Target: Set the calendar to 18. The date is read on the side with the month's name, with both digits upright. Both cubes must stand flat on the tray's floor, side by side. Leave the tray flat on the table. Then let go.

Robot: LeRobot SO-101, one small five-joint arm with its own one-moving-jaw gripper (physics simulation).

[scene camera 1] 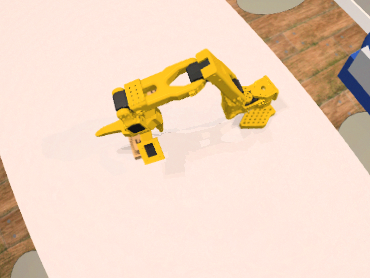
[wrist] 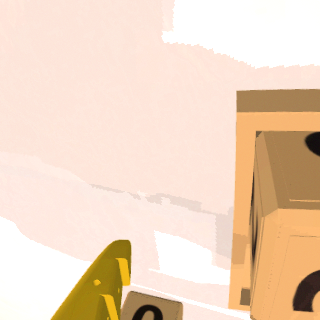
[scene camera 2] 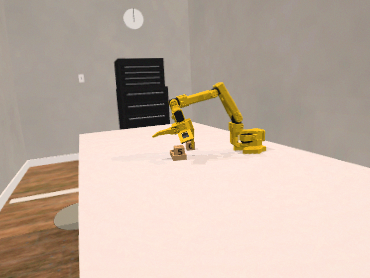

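Observation:
The wooden tray (scene camera 1: 136, 154) (scene camera 2: 179, 157) (wrist: 244, 175) lies on the table, partly hidden by the arm in scene view 1. One cube (scene camera 2: 179, 150) (wrist: 284, 175) stands in it, with 5 on the side facing scene camera 2; part of a digit shows on its top in the wrist view. A second cube (scene camera 2: 190, 145) (wrist: 151, 306) sits outside the tray; a partly hidden 0 shows on its side. My gripper (scene camera 1: 129, 132) (scene camera 2: 173, 139) is open and empty above the tray and cubes. One notched jaw shows in the wrist view. The month's name cannot be made out.
The arm's base (scene camera 1: 257, 116) (scene camera 2: 250, 147) stands on the table to the right of the tray. A black cabinet (scene camera 2: 142, 92) stands behind the table. A blue object (scene camera 1: 352, 75) is at the right edge of scene view 1, off the table.

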